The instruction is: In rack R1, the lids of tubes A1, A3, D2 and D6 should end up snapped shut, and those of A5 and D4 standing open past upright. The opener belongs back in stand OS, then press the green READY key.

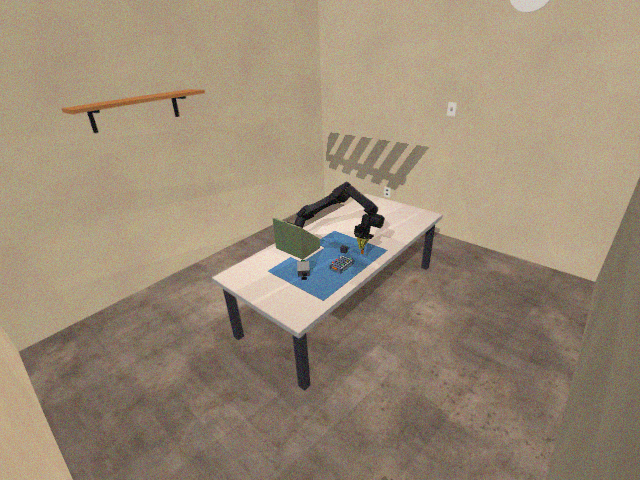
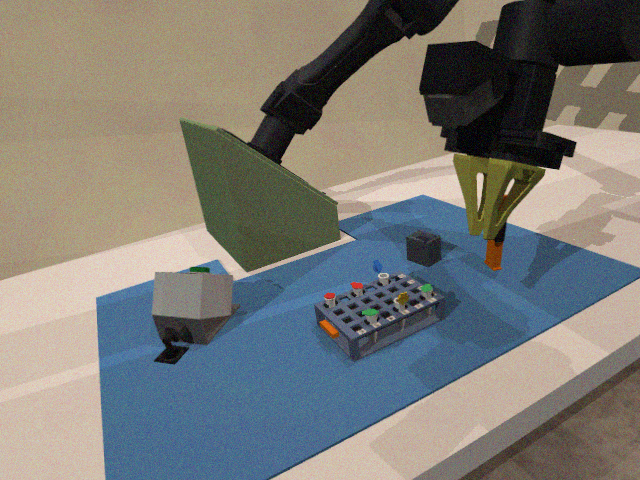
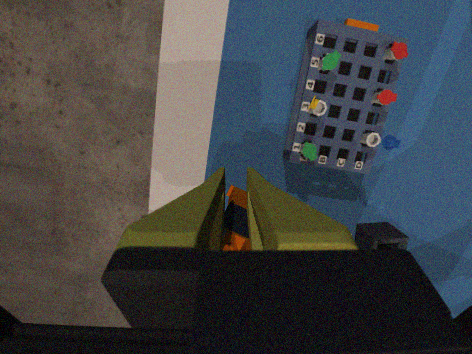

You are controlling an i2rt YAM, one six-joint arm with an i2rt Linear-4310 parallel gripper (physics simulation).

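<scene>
My gripper is shut on the orange-and-black opener, which points down above the mat, off the column-1 end of rack R1. Tube A3's yellow lid and D2's blue lid stand open. Green lids A1 and A5, and red lids D4 and D6, lie over their tubes; whether snapped is unclear. Dark stand OS holds no opener.
The green READY key shows atop a grey housing left of the rack. A black bracket is at its front. A green panel stands upright behind the blue mat.
</scene>
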